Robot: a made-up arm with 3 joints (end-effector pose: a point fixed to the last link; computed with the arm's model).
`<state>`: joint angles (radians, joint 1 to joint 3).
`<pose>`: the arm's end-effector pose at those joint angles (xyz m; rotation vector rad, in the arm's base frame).
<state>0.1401 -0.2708 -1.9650</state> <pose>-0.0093 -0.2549 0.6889 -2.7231 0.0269 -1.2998</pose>
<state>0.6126 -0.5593 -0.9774</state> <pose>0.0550 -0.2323 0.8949 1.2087 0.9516 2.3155</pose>
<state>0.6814 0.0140 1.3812</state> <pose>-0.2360 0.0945 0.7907 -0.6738 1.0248 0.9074</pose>
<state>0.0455 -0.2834 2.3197</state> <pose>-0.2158 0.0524 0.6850 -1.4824 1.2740 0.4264</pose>
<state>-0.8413 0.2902 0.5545</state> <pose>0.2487 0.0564 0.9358 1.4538 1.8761 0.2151</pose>
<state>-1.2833 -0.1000 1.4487</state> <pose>0.1671 0.1806 0.8951 0.5411 2.6244 0.5956</pose>
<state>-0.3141 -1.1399 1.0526</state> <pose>-0.1552 -0.0577 0.8734 -0.6838 1.2296 1.5524</pose>
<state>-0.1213 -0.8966 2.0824</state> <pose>-0.1950 -0.0472 0.6642 -1.5677 0.8983 0.7410</pose>
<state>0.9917 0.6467 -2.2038</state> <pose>-0.1207 -0.1461 0.5822 -2.3095 0.7163 -1.2491</pose>
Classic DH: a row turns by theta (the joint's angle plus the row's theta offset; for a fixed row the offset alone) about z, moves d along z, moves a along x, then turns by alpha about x. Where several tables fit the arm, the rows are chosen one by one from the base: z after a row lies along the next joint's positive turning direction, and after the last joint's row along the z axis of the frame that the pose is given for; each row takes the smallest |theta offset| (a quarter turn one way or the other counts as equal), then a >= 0, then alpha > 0; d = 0 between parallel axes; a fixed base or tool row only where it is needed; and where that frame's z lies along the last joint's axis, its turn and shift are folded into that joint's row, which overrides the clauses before.
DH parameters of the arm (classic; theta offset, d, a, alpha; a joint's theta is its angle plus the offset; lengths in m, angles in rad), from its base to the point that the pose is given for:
base (fixed): 0.094 0.7335 0.0282 1.1223
joint 1: 0.0541 -0.0563 0.0507 2.6169
joint 2: -1.4194 -0.0401 -0.0152 2.1328
joint 3: 0.0484 0.5054 0.0853 2.5531
tool (fixed): -0.5573 0.3583 0 0

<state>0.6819 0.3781 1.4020</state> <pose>-0.2019 0.1598 0.8583 -0.3642 1.2372 0.8053</pose>
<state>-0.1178 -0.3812 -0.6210</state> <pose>0.0550 -0.1843 0.9465 1.6970 1.0247 1.5007</pose>
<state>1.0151 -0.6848 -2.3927</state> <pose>0.2225 -0.1840 0.6920 -1.6769 -0.7586 -1.7016</pose>
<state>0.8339 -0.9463 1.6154</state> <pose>-0.1070 -0.1086 0.5744 -1.6499 0.0808 0.7642</pose>
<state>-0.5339 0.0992 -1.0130</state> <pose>0.0247 -0.1997 0.9193 2.4448 0.3775 0.4403</pose>
